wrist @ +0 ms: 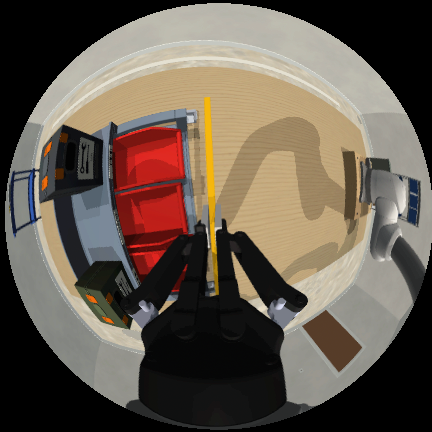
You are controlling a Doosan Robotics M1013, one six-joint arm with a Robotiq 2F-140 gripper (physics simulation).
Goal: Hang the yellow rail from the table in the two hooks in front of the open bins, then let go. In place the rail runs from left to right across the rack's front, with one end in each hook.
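Places are measured from the arm's base along level axes (x ahead, y left, z up), in millimetres.
Pixels of known places: gripper, fingertip midpoint: [212, 212]; arm's base, origin of the base link: [365, 183].
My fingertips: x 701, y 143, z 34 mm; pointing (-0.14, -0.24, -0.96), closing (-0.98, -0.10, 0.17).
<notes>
For each thing: its top centre in the pictures, then the offset to it from my fingertips. "*": a spot on its surface instead. Level surfaces: height alone.
- yellow rail, middle of its top: [212, 207] dz +10, dx +1, dy -9 mm
- far hook, surface spot: [192, 116] * dz -52, dx +40, dy -178 mm
- blue-grey rack, surface spot: [150, 118] * dz -22, dx +114, dy -162 mm
- black toolbox, middle of its top: [44, 165] dz +117, dx +231, dy -83 mm
- green toolbox, middle of its top: [99, 310] dz +92, dx +201, dy +146 mm
- wooden table, its level: dz -107 mm
The yellow rail [209, 155] is long and thin and runs up and down the wrist view. My gripper [212, 212] is shut on it, toward the rail's lower part. The rail is held beside the rack's front and its far end is apart from the far hook [192, 116], a pale grey bracket at the rack's front corner. The near hook [210, 286] is partly hidden behind the gripper, close to the rail's near end; whether they touch cannot be told. The open red bins [150, 157] [156, 210] sit in the blue-grey rack [150, 118], left of the rail. A further red bin is partly covered by the gripper.
A black toolbox [71, 162] and a green toolbox [102, 295] stand at the rack's back side. The wooden table [250, 92] extends to the right, with arm shadows and a wooden block [350, 185]. A grey robot arm [387, 187] is beyond it. A blue cart [32, 195] stands far left.
</notes>
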